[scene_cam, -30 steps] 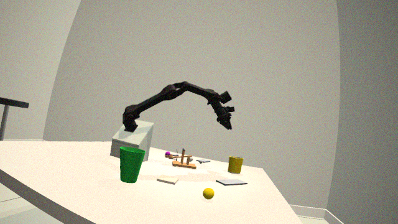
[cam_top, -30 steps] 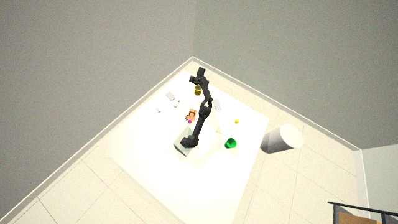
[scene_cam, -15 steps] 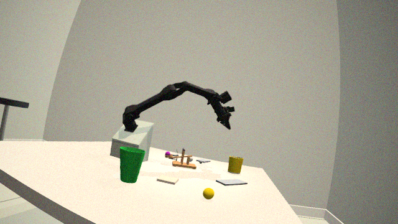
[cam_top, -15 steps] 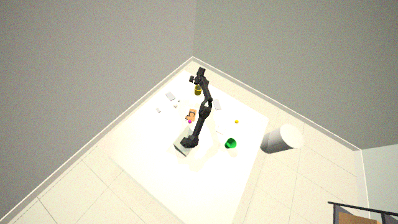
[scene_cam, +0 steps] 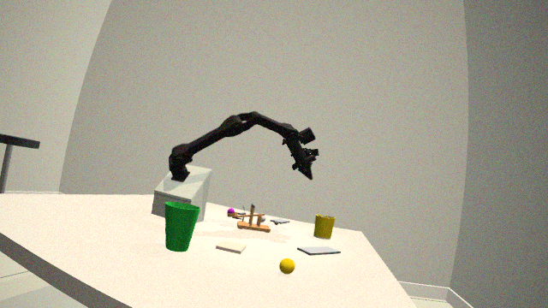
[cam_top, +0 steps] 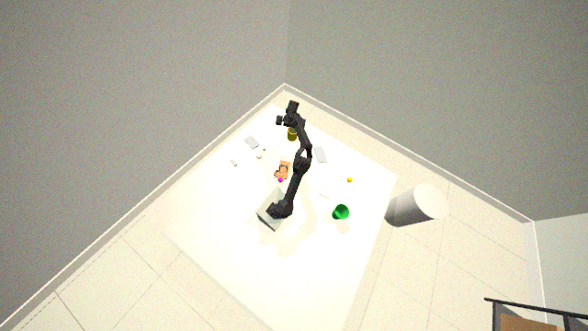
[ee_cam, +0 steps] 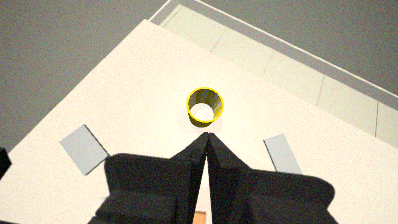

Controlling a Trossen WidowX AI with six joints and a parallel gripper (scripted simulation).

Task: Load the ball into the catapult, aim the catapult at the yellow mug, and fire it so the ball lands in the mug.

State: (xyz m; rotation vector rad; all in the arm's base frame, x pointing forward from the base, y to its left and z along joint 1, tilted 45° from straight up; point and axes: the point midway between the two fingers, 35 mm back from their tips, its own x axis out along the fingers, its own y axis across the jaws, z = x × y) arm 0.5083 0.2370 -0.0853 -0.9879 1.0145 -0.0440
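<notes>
Right now my gripper tip is 31 cm past the purple ball, 20 cm above it and 14 cm to the left of it. The rest, counted from my gripper tip: yellow mug 23 cm below, 9 cm ahead, 3 cm to the left; then catapult 25 cm behind, 21 cm below, 10 cm to the right; then grey plate 26 cm below, 25 cm to the right, 9 cm ahead.
</notes>
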